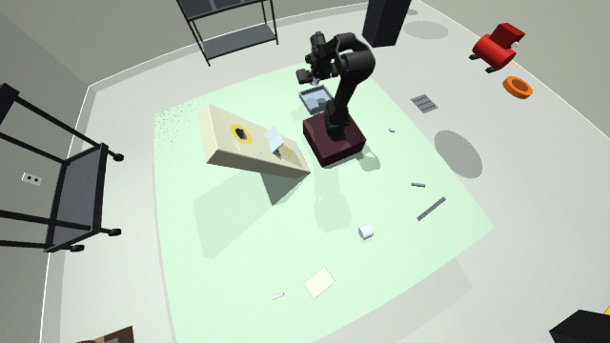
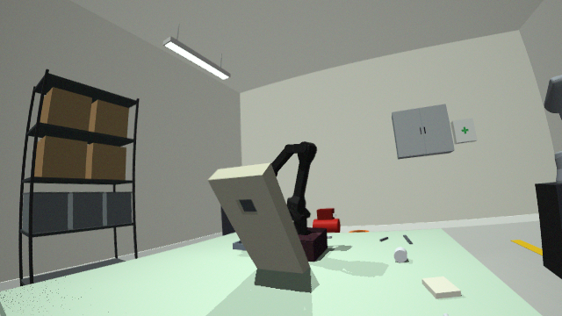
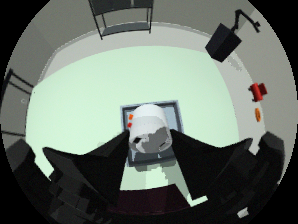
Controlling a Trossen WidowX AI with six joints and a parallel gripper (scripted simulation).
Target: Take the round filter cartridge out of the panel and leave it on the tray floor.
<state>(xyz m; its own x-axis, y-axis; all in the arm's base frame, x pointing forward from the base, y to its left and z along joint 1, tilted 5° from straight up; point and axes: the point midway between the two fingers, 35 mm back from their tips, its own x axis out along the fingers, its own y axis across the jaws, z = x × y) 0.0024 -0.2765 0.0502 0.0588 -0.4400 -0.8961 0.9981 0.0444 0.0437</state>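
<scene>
My gripper tip is now 2 cm past the blue-grey tray and 12 cm above it. From my gripper tip the other things lie so: round filter cartridge: right at my gripper tip; then small white pin: 37 cm ahead, 83 cm to the left, 13 cm below; then cream pad: 22 cm ahead, 82 cm to the left, 13 cm below.
</scene>
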